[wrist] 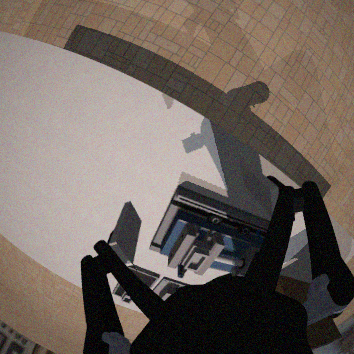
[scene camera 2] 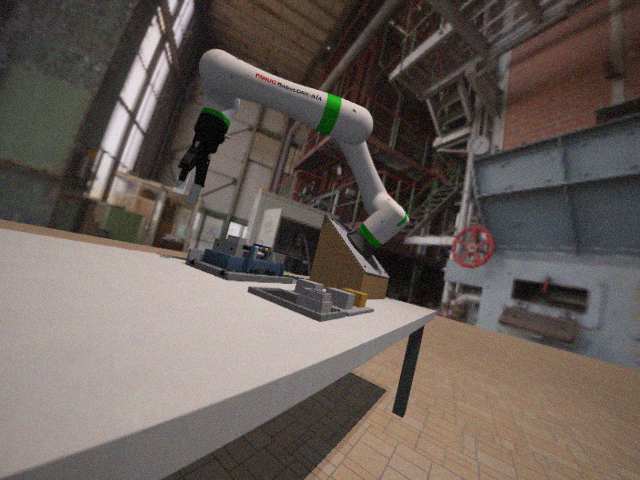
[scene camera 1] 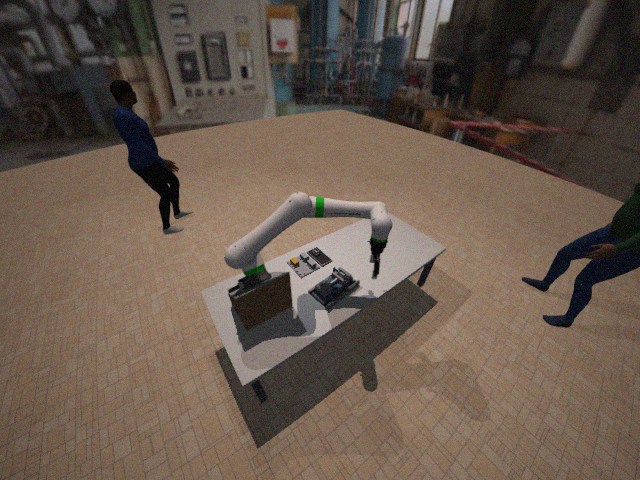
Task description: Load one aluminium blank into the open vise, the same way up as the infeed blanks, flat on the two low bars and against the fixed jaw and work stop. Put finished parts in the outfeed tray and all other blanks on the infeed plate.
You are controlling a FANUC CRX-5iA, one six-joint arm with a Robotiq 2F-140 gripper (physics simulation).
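Pixels of known places: gripper, fingertip midpoint: [wrist: 187,193] [scene camera 2: 184,198] [scene camera 1: 373,270]; arm's base at its link origin: [scene camera 2: 357,246] [scene camera 1: 259,281].
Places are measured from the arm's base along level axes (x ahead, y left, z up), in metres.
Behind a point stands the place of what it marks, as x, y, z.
My gripper [scene camera 1: 375,272] @[0.581, -0.381, -0.019] [scene camera 2: 187,190] @[0.581, -0.381, -0.019] [wrist: 187,193] @[0.581, -0.381, -0.019] is open and empty, high above the table beyond the vise, fingers downward. The blue and grey vise [scene camera 1: 334,287] @[0.386, -0.243, -0.149] [scene camera 2: 222,259] @[0.544, -0.185, -0.165] [wrist: 172,240] @[0.532, -0.209, -0.149] shows between the fingers in the wrist view; whether a blank lies between its jaws I cannot tell. The infeed plate [scene camera 1: 305,270] @[0.377, 0.035, -0.201] [scene camera 2: 361,311] @[0.423, 0.185, -0.203] bears grey blanks [scene camera 1: 311,264] [scene camera 2: 340,298] and a yellow block [scene camera 1: 294,261] @[0.355, 0.131, -0.165] [scene camera 2: 357,297] @[0.385, 0.157, -0.177]. The outfeed tray [scene camera 1: 324,258] @[0.568, 0.033, -0.203] [scene camera 2: 286,304] @[0.607, 0.089, -0.202], beside the plate, holds a grey stepped part [scene camera 1: 316,252] @[0.548, 0.102, -0.174] [scene camera 2: 312,297] @[0.575, 0.123, -0.180]. My hand hides much of both in the wrist view.
The brown wedge-shaped pedestal [scene camera 1: 263,303] @[-0.057, -0.115, -0.040] [scene camera 2: 333,258] @[0.133, -0.044, -0.082] under the arm's base stands near one end of the white table [scene camera 1: 408,248] @[1.174, -0.351, -0.209] [scene camera 2: 129,330] @[0.868, 0.102, -0.209] [wrist: 75,125] @[0.827, -0.353, -0.209]. A person in blue [scene camera 1: 136,136] and a person in green [scene camera 1: 628,222] are on the floor away from the table.
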